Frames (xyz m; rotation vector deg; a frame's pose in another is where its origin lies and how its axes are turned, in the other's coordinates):
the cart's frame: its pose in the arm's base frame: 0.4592 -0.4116 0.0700 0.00 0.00 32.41
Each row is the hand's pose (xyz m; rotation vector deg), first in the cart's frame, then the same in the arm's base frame.
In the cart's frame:
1: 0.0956 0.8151 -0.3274 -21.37 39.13 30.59
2: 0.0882 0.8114 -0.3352 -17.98 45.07 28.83
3: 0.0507 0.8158 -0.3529 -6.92 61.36 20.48
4: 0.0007 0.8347 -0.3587 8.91 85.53 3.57
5: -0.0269 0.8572 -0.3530 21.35 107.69 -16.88
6: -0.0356 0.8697 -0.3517 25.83 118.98 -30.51
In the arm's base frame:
1: 0.1030 0.3278 -0.2574 -32.68 32.86 61.27
2: 0.0988 0.3207 -0.2652 -30.97 39.71 59.19
3: 0.0648 0.3043 -0.2829 -24.48 58.71 49.58
4: 0.0124 0.2935 -0.2887 -15.53 85.83 29.57
5: -0.0229 0.2977 -0.2830 -9.50 108.80 5.04
6: -0.0370 0.3035 -0.2817 -8.25 119.22 -11.06

